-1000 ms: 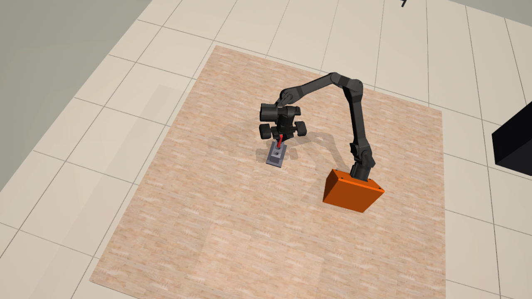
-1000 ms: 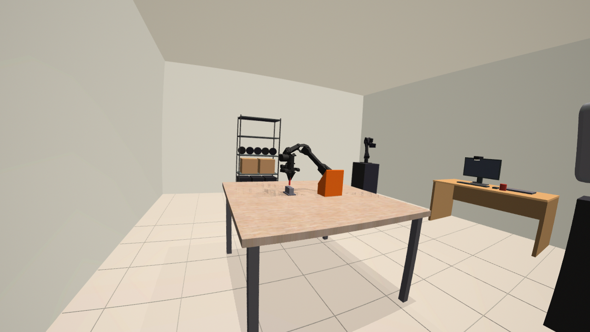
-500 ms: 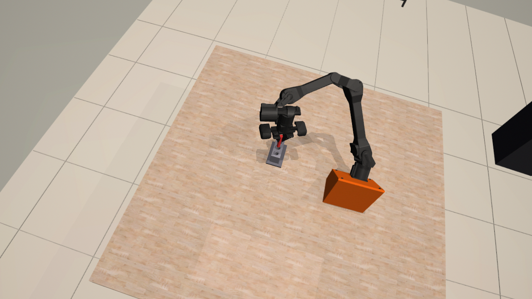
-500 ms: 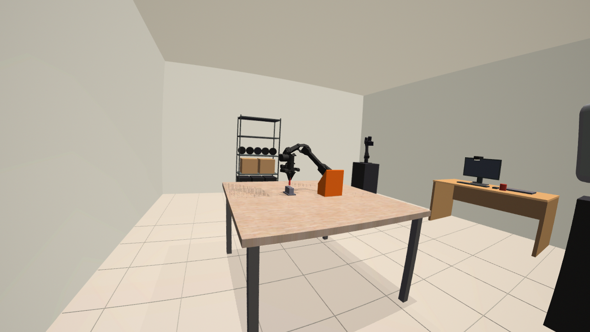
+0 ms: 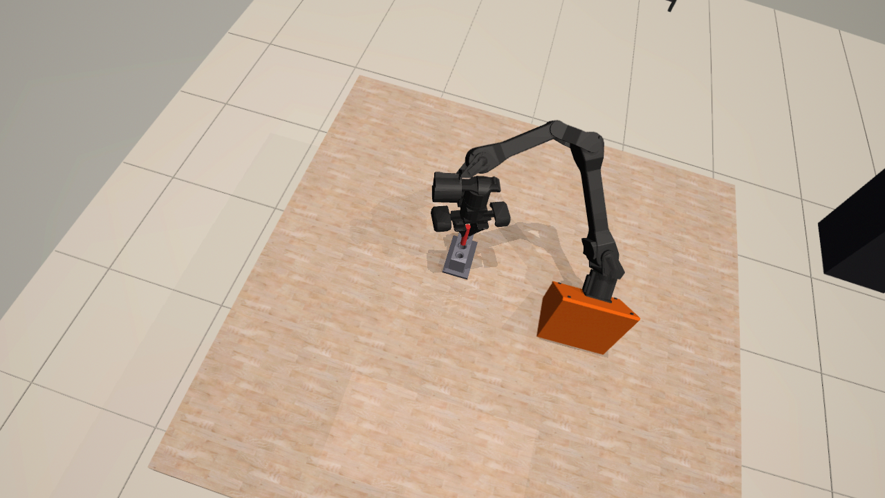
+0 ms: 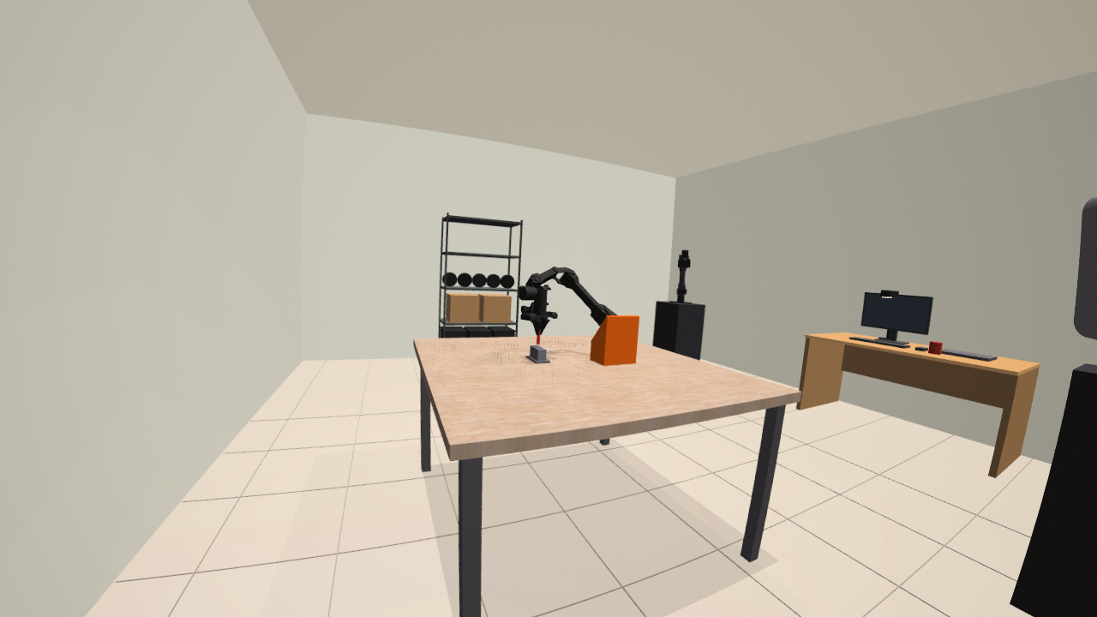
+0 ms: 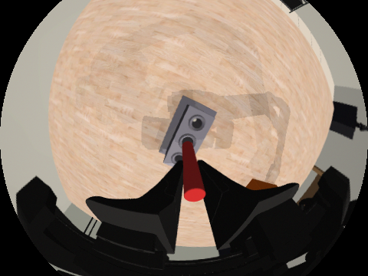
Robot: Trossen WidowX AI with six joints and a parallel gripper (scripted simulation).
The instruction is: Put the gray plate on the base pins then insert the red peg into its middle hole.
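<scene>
Now: the gray plate 70 mm below my gripper tip. The rest, counted from my gripper tip: red peg right at my gripper tip.
</scene>
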